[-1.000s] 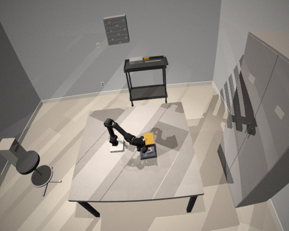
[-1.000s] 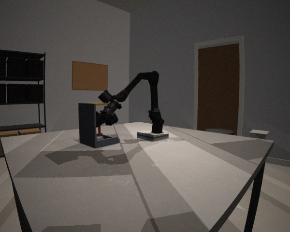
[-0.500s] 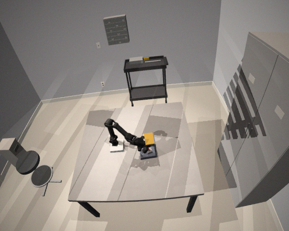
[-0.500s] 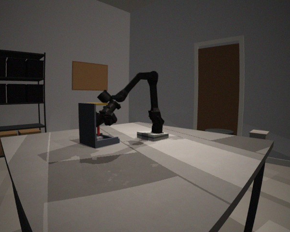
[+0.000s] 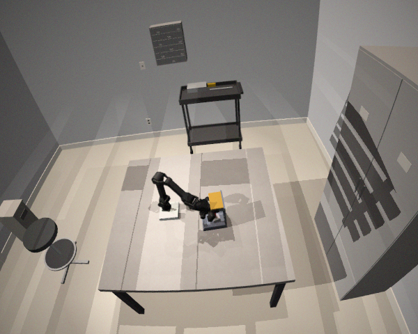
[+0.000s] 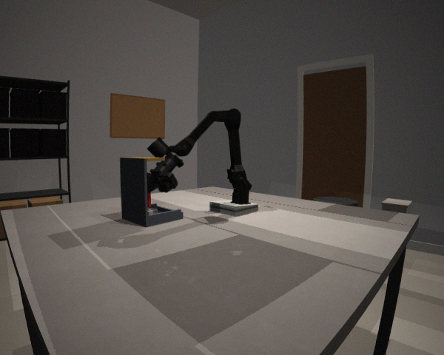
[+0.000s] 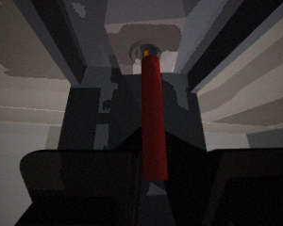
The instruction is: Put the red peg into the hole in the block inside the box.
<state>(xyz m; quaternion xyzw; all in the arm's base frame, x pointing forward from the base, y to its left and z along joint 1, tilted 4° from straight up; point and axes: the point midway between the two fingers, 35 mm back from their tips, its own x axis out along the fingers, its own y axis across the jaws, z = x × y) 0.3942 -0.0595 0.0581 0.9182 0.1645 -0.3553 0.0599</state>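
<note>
Right now my gripper tip is 10 mm past the yellow roof, 10 mm to the left of it and 130 mm below it. The rest, counted from my gripper tip: red peg (30 mm behind, 10 mm to the right, 10 mm below).
</note>
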